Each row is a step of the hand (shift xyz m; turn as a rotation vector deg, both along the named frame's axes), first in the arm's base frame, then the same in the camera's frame.
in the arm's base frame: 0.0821 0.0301 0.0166 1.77 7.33 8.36
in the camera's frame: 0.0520 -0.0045 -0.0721 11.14 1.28 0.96
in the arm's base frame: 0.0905 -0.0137 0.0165 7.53 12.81 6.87
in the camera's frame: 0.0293 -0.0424 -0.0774 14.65 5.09 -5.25
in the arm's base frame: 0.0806 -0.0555 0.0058 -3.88 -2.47 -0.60
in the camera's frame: -0.0055 -0.0688 -0.0697 -2.91 -0.74 3.53
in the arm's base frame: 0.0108 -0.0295 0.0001 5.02 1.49 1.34
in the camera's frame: -0.0138 -0.0270 -0.0083 3.23 -0.73 -4.27
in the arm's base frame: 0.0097 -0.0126 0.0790 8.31 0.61 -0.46
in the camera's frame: 0.0569 -0.0533 0.0204 2.22 -1.35 -7.93
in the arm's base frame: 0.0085 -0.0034 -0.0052 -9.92 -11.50 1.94
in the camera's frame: -0.0037 -0.0023 -0.0096 -7.69 -7.94 10.59
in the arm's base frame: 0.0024 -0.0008 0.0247 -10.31 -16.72 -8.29
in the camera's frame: 0.0194 -0.0139 0.0068 -18.72 -6.87 7.55
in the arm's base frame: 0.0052 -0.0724 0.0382 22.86 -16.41 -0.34
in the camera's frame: -0.0101 -0.0803 0.0132 -3.47 -19.03 -20.44
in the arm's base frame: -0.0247 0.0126 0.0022 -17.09 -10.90 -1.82
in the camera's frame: 0.0023 0.0154 0.0230 -12.20 -3.72 15.86
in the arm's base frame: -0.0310 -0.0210 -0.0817 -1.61 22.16 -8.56
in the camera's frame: -0.0838 0.0325 0.0004 5.52 22.98 -2.89
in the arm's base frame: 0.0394 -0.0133 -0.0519 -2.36 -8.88 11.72
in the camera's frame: -0.0374 0.0058 -0.0547 3.43 -12.71 6.96
